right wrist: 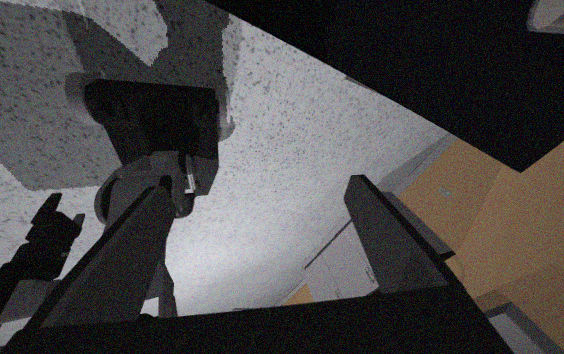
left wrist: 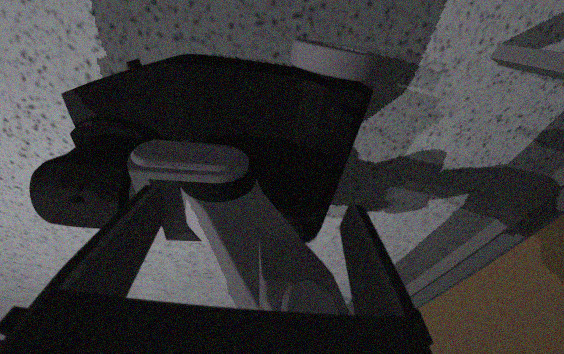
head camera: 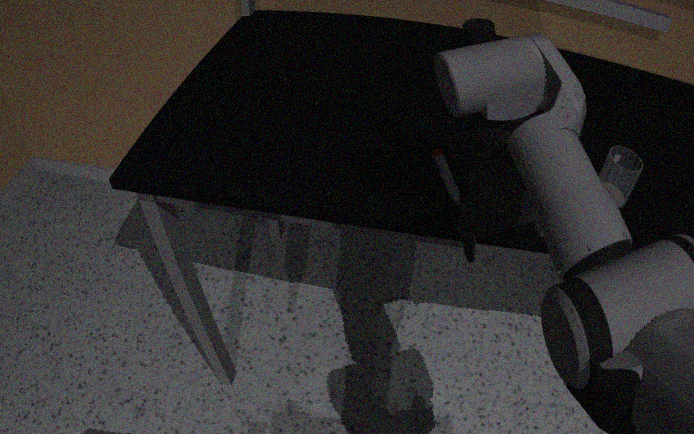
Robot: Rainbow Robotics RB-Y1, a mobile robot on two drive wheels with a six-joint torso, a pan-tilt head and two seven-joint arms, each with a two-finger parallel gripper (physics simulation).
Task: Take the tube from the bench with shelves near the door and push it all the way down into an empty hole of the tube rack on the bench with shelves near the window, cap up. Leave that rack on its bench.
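Places are measured from the robot's base along level axes (x down, y back, z left), in centimetres.
Where they show: left gripper, fingertip midpoint: (right wrist: 70,204) (left wrist: 255,207); right gripper, fingertip midpoint: (right wrist: 262,192) (head camera: 506,243).
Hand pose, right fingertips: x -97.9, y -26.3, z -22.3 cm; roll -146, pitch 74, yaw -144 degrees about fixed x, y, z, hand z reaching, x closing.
Note:
Things, the pixels of their top centre, and the offset from my right fingertips. "*": a spot on its surface instead. Level surfaces: height alone.
- tube, middle of its top: (head camera: 448,172) dy -18.9, dx +4.4, dz +4.1 cm
- black bench, its level: dx +6.5 cm
- clear beaker, middle of its top: (head camera: 626,158) dy -15.9, dx -2.5, dz -28.1 cm
- bench leg, surface spot: (head camera: 184,286) * dy -23.0, dx +41.2, dz +56.6 cm
The tube (head camera: 448,177) lies on the black bench (head camera: 266,112) (right wrist: 425,65) in the head view, its red cap (head camera: 437,152) toward the back. My right gripper (right wrist: 262,192) is open and empty in the right wrist view. In the head view it is dark and hard to make out; a finger shows at the bench's front edge, just below the tube's near end. My left gripper (left wrist: 255,207) is open and empty in the left wrist view, low beside the robot's base; it also shows at the left of the right wrist view (right wrist: 69,207). The tube rack does not show.
A clear beaker (head camera: 621,175) stands on the bench right of my right forearm (head camera: 568,189), close to it. A dark round object (head camera: 478,29) stands at the bench's back edge, behind the arm. A bench leg (head camera: 184,286) stands at the left.

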